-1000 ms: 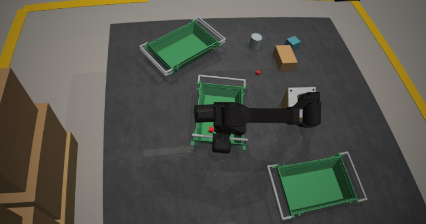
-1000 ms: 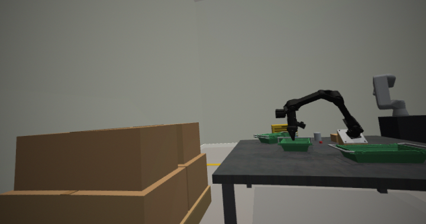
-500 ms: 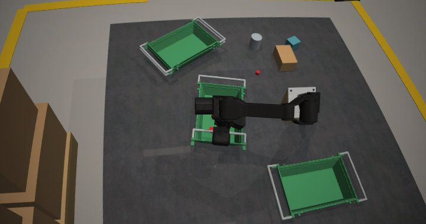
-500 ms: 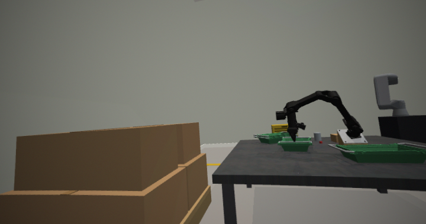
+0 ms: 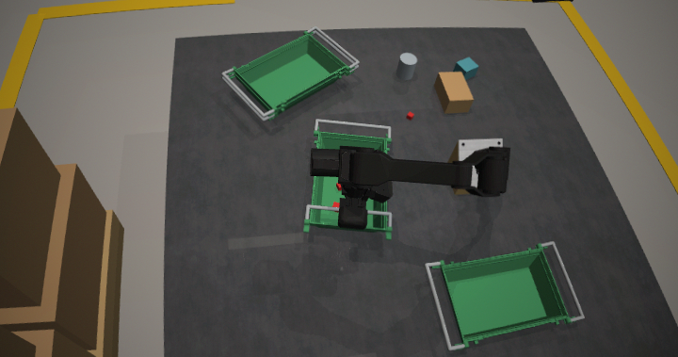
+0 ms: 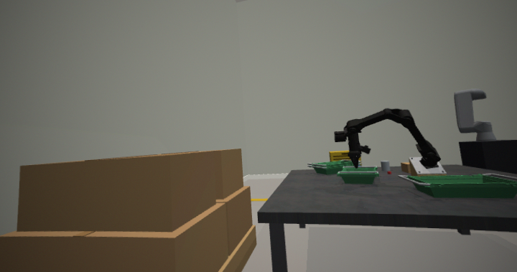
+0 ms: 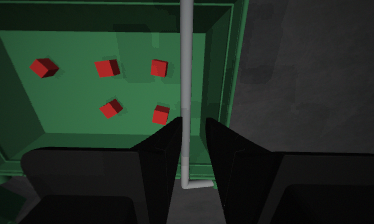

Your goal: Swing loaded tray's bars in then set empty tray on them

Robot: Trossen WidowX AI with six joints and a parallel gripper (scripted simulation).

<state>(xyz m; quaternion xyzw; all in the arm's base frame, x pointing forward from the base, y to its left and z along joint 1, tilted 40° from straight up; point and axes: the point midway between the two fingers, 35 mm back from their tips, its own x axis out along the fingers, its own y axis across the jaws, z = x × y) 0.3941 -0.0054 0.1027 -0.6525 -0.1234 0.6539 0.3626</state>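
My gripper tip is 31 cm past the green tray, 29 cm to the right of it and 4 cm above it. The rest, counted from my gripper tip: grey cylinder: 49 cm to the right, 33 cm behind, 5 cm below; then tan box: 45 cm behind, 36 cm to the right, 6 cm below; then red block: 31 cm to the right, 28 cm behind, 8 cm below.
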